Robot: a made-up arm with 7 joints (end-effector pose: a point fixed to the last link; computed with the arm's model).
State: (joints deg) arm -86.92 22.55 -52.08 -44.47 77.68 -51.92 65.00
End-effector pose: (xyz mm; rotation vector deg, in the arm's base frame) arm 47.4 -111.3 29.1 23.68 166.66 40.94
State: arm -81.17 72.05 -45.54 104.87 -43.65 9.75 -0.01
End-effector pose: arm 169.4 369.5 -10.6 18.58 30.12 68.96
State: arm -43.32 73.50 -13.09 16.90 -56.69 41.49 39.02
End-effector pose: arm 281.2 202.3 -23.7 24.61 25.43 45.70
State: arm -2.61 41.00 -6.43 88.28 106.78 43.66 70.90
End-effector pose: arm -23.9 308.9 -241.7 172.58 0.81 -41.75
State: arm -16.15 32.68 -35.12 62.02 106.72 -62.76 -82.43
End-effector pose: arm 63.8 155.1 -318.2 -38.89 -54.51 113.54
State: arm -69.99 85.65 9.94 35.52 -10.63 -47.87 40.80
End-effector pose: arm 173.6 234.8 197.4 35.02 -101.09 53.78
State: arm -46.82 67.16 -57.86 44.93 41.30 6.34 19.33
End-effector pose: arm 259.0 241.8 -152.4 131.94 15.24 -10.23
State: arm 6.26 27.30 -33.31 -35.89 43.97 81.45 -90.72
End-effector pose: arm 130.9 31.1 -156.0 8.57 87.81 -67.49
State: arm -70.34 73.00 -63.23 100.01 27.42 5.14 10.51
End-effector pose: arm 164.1 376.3 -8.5 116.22 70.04 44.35
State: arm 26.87 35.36 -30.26 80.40 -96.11 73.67 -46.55
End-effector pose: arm -207.6 186.4 -224.0 -111.84 94.47 62.31
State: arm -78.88 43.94 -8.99 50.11 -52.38 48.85 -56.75
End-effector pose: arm 348.3 142.5 5.6 -28.68 19.25 -56.52
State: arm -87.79 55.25 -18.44 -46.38 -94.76 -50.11 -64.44
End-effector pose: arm 75.3 -5.1 162.2 3.34 -125.73 -128.51
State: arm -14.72 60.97 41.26 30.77 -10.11 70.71 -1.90
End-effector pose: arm 137.7 340.8 -62.9 1.35 63.53 60.76
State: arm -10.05 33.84 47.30 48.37 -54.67 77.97 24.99
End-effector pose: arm 93.0 261.1 -234.2 -57.71 89.52 46.52
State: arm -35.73 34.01 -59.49 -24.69 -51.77 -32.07 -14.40
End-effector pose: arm 152.2 -83.0 -82.5 -34.75 -24.95 -78.41
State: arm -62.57 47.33 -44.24 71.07 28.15 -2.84 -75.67
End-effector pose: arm 308.7 214.4 -132.8 60.50 89.62 -59.02
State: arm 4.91 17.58 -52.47 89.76 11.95 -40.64 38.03
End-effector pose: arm -98.7 133.2 -331.0 52.25 53.09 -28.41
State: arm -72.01 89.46 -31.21 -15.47 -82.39 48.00 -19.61
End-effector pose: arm 248.1 74.7 70.5 21.48 24.87 -43.54
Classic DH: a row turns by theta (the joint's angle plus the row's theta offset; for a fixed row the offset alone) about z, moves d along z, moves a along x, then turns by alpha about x. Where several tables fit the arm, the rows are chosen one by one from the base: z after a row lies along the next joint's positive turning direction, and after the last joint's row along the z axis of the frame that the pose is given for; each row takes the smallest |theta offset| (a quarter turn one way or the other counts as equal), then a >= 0, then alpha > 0; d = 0 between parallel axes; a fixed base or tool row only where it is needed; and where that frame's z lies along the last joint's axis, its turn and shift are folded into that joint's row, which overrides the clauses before.
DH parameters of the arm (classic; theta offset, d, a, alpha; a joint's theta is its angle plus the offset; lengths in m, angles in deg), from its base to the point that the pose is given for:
base (fixed): -4.07 0 0 -74.51
joint 1: -75.12 0.0496 -0.0181 -90
joint 2: 74 0.0001 -0.004 90
joint 3: 90 -0.1394 0.0145 -90
joint 4: 90 0.0024 0.0127 90
joint 5: 0 0.1717 0 -90
joint 6: -90 0 0.0507 90
joint 7: 0 -0.0001 0 0

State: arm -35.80 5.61 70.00 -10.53 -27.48 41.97 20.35
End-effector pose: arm 173.7 254.6 -84.2 -44.73 2.03 58.16
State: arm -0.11 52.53 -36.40 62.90 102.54 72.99 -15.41
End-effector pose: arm 55.6 287.3 -221.5 -142.68 -60.03 -6.68
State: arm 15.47 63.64 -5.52 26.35 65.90 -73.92 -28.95
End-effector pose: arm 68.2 232.2 -211.5 72.99 32.00 -123.24
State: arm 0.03 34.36 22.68 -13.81 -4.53 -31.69 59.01
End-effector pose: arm 191.8 171.6 -62.5 14.07 -52.97 57.81
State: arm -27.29 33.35 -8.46 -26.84 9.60 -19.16 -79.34
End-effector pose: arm 217.1 22.4 -5.8 73.44 -23.41 -91.93
